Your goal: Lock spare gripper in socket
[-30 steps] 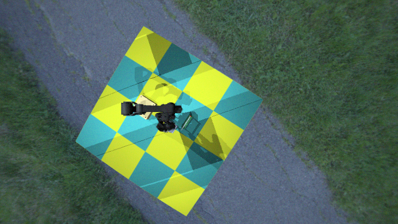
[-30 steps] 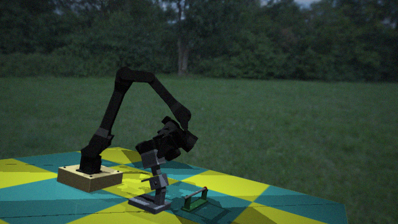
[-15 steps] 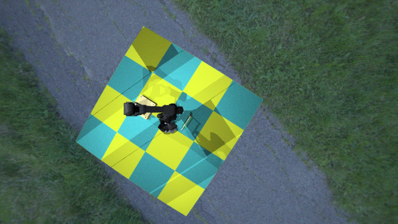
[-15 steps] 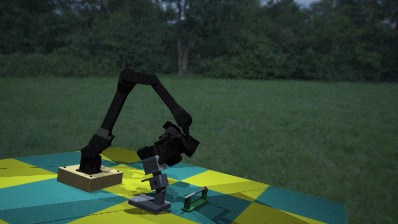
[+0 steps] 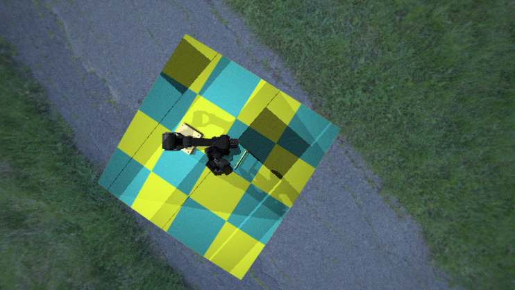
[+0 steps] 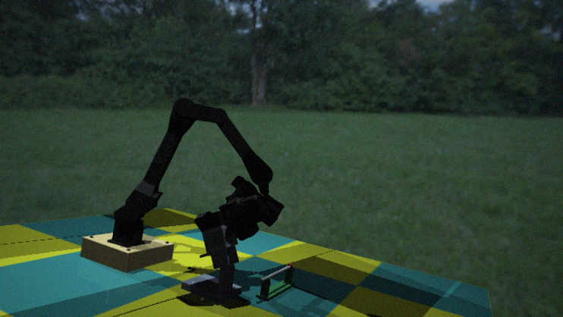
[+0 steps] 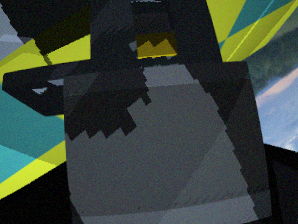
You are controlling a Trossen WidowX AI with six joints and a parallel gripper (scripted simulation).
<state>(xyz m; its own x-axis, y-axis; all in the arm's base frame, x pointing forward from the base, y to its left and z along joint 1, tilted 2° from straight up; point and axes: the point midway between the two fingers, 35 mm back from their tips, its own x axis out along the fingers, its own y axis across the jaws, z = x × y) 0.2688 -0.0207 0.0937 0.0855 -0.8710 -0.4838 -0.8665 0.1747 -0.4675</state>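
Now: the spare gripper 1 cm to the left of my gripper tip. Round my gripper tip: green cradle (12 cm ahead, 12 cm to the left, 10 cm below); then socket (1 cm ahead, 1 cm to the left, 7 cm below).
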